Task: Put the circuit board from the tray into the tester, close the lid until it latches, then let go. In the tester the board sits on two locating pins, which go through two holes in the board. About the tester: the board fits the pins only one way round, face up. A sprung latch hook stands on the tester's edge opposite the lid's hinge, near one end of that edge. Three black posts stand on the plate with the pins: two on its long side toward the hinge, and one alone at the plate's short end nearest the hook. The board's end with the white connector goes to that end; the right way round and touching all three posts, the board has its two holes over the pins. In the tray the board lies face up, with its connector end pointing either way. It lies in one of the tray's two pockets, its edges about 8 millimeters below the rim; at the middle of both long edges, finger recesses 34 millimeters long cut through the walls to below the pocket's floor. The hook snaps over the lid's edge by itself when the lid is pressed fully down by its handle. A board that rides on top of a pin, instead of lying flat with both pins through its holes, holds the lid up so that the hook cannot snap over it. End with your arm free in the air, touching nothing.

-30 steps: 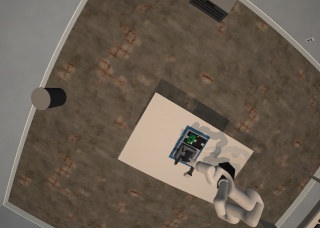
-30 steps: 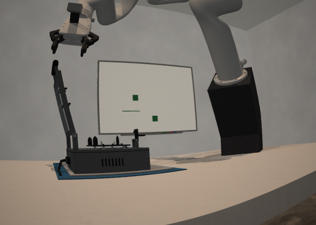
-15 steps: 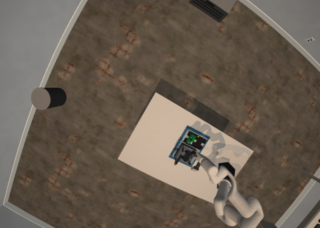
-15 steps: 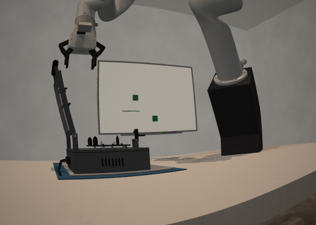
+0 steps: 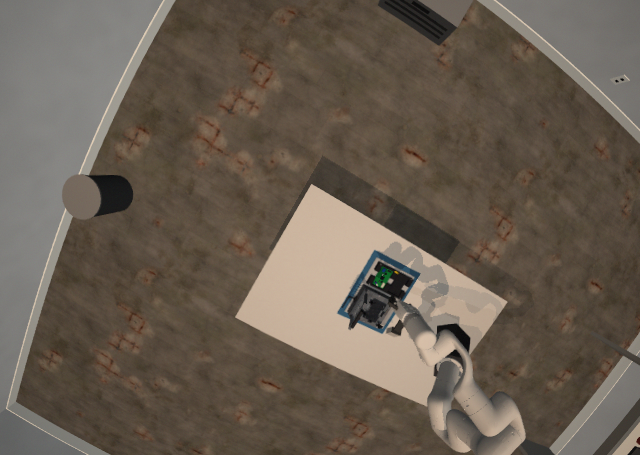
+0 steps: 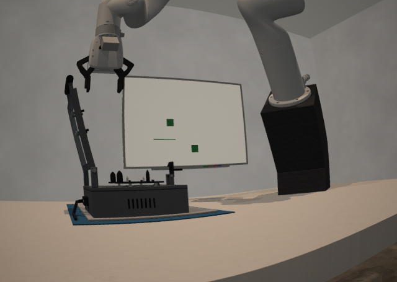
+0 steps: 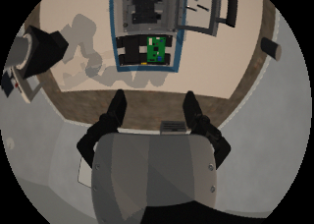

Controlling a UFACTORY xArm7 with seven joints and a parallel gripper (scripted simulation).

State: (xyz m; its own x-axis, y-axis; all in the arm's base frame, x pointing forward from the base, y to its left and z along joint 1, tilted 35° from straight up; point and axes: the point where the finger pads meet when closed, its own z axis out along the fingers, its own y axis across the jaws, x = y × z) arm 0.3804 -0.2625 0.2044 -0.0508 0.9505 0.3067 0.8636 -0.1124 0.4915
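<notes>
Now: hand 30 cm above the green circuit board. Round my hand: lid: 8 cm ahead, 17 cm to the left, 13 cm below; then latch hook: 11 cm behind, 22 cm to the left, 23 cm below.
</notes>
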